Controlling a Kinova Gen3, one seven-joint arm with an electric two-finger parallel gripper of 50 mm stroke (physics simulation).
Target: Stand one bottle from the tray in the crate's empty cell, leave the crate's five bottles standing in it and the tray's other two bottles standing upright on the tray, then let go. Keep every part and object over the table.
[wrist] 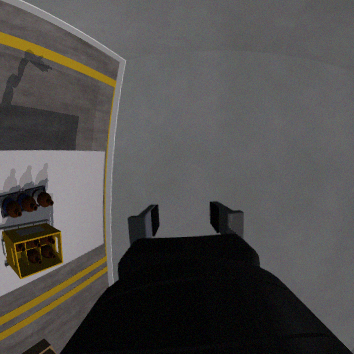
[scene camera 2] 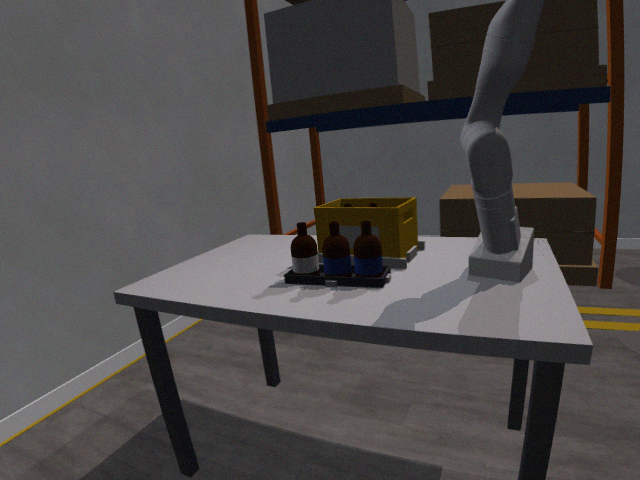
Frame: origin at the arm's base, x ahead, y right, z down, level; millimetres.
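Seen in the pictures: gripper, fingertip midpoint: (wrist: 183, 213); arm's base at its link origin: (scene camera 2: 501, 242).
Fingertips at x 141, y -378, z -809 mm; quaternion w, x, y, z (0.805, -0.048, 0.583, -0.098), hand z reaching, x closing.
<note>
Offsets run from my fingertips to a thing's middle. "spot": to the spot under its first point. Level surfaces: height alone.
A white-labelled brown bottle {dx +339, dy +155, dz +808 mm} (scene camera 2: 304, 258) (wrist: 44, 198) and two blue-labelled bottles {dx +247, dy +179, dz +808 mm} (scene camera 2: 337, 260) {dx +165, dy +204, dz +808 mm} (scene camera 2: 368, 260) (wrist: 28, 202) (wrist: 12, 207) stand upright in a row on the black tray {spot: dx +304, dy +114, dz +878 mm} (scene camera 2: 307, 280). The yellow crate {dx +275, dy +405, dz +802 mm} (scene camera 2: 391, 235) (wrist: 14, 256) stands behind the tray in scene camera 2. Several brown bottles {dx +277, dy +453, dz +805 mm} (wrist: 34, 256) {dx +366, dy +440, dz +805 mm} (wrist: 48, 251) show inside it in the wrist view; its empty cell is too small to tell. My gripper (wrist: 183, 213) is open and empty, facing the grey wall, well away from bottles and crate. It does not show in scene camera 2.
The arm's base (scene camera 2: 500, 260) stands at the right of the white table {dz +890 mm} (scene camera 2: 206, 281). An orange rack (scene camera 2: 264, 170) with a blue beam (scene camera 2: 361, 116) stands behind the table and holds large boxes (scene camera 2: 330, 54) (scene camera 2: 516, 56). Low brown boxes (scene camera 2: 555, 222) stand behind the arm. The wall (wrist: 225, 125) fills much of the wrist view.
</note>
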